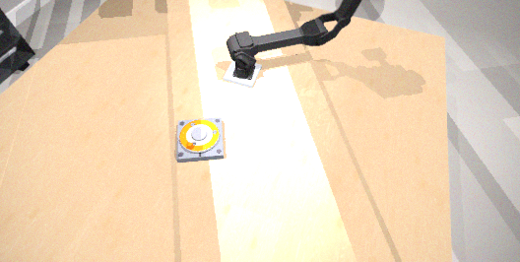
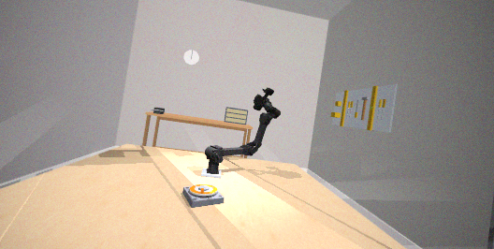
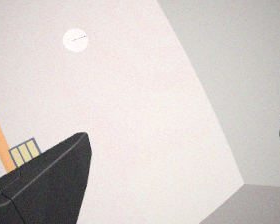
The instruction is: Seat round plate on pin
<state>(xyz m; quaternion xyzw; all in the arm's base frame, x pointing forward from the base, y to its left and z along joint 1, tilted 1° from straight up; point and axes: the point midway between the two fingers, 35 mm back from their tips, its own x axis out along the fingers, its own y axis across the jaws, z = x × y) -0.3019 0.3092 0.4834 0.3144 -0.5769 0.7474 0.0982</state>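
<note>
Right now my gripper tip is 640 mm short of the round plate, 360 mm to the left of it and 480 mm above it.
</note>
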